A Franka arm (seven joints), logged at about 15 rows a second.
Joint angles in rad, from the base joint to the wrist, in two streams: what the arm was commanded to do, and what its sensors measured. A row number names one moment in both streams.
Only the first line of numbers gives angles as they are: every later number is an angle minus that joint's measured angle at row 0.
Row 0, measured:
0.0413 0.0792 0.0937 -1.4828 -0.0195 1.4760 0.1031
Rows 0 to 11, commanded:
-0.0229 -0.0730 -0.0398 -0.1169 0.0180 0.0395 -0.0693
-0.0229 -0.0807 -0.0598 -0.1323 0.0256 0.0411 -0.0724
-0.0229 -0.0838 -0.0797 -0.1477 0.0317 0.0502 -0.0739
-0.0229 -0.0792 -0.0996 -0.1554 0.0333 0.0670 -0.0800
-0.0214 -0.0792 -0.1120 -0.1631 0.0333 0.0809 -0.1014
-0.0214 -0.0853 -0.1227 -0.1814 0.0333 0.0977 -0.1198
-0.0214 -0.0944 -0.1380 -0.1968 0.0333 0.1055 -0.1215
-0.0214 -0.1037 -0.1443 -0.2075 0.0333 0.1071 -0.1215
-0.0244 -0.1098 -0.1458 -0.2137 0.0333 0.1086 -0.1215
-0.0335 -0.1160 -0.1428 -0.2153 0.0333 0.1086 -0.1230
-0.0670 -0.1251 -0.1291 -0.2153 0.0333 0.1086 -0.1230
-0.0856 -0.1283 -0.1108 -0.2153 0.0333 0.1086 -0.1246
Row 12, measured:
-0.0412 -0.0757 -0.1376 -0.1723 0.0144 0.0904 -0.0977
